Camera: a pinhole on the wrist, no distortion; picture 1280 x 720 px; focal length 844.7 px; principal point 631.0 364.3 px. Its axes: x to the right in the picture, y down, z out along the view. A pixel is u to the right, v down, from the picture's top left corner.
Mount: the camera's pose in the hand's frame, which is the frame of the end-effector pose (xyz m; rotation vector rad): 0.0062 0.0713 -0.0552 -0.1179 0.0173 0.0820
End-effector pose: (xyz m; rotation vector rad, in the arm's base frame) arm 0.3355 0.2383 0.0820 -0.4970 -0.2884 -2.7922
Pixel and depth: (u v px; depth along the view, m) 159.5 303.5 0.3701
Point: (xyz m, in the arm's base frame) 0.6292 0.2963 0.3168
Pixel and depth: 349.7 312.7 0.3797
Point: 0.5633 0.2682 0.3541
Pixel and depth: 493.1 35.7 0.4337
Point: 0.4813 0.3932 0.4236
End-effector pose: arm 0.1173 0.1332 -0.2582 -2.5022 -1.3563 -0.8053
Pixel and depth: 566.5 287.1 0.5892
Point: 0.3747 0.2823 -0.7140
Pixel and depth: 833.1 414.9 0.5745
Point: 0.5221 0.3393 -0.5863
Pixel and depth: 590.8 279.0 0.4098
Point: 0.3116 0.2296 -0.5520
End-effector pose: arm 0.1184 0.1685 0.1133 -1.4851 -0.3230 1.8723
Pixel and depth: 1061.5 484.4 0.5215
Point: -0.4033 0.2882 -0.0863
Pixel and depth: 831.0 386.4 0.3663
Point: -0.2208 0.2087 0.0576
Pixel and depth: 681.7 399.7 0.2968
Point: -0.1483 0.1548 0.0953
